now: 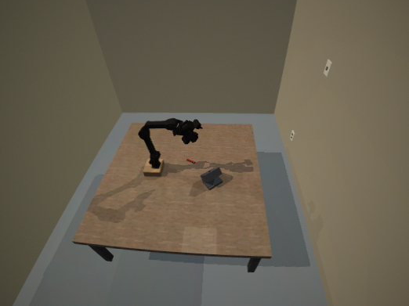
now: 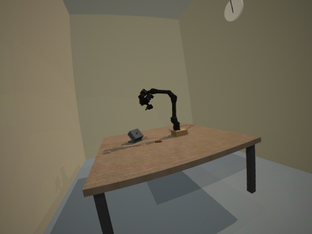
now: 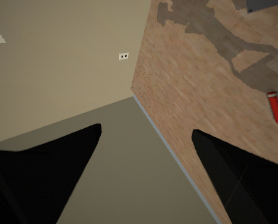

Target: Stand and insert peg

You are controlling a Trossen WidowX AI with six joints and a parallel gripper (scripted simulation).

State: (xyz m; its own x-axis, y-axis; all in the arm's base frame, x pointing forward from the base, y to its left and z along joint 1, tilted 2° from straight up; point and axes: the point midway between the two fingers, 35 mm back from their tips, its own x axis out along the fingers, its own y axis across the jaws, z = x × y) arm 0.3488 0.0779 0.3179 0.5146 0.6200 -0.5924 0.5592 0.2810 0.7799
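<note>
Now: gripper tip 80 mm past the red peg, 30 mm to the right of it and 360 mm above it. The rest, counted from my gripper tip: dark grey sloped panel (100 mm ahead, 140 mm to the right, 290 mm below).
</note>
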